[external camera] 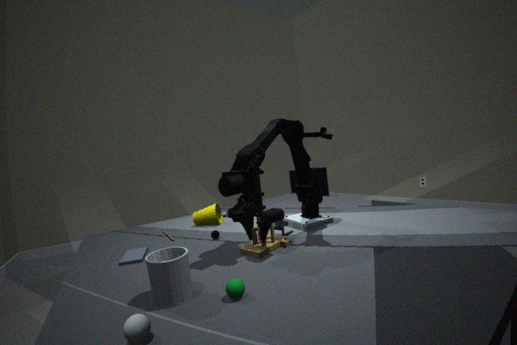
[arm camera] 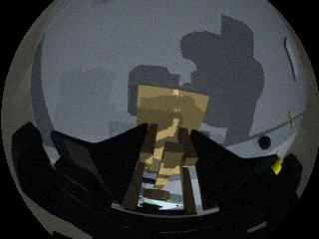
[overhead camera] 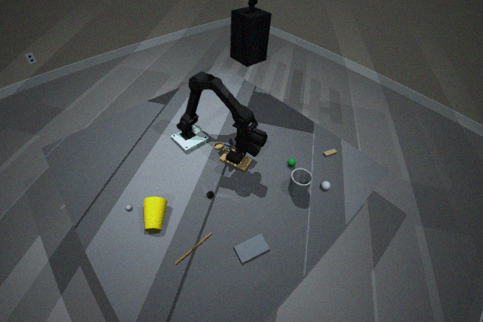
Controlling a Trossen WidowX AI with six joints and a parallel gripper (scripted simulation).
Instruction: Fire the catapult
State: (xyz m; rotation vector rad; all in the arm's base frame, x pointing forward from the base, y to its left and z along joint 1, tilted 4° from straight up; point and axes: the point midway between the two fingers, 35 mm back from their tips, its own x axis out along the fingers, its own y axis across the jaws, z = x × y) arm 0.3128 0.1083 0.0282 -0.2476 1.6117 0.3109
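Now: the black ball 60 mm ahead of my gripper tip, 220 mm to the right of it and 20 mm below it. The rest, counted from my gripper tip: green ball (160 mm ahead, 190 mm to the left, 10 mm below); then wooden catapult (60 mm behind, 10 mm to the right, 20 mm above); then white mug (280 mm ahead, 100 mm to the left).
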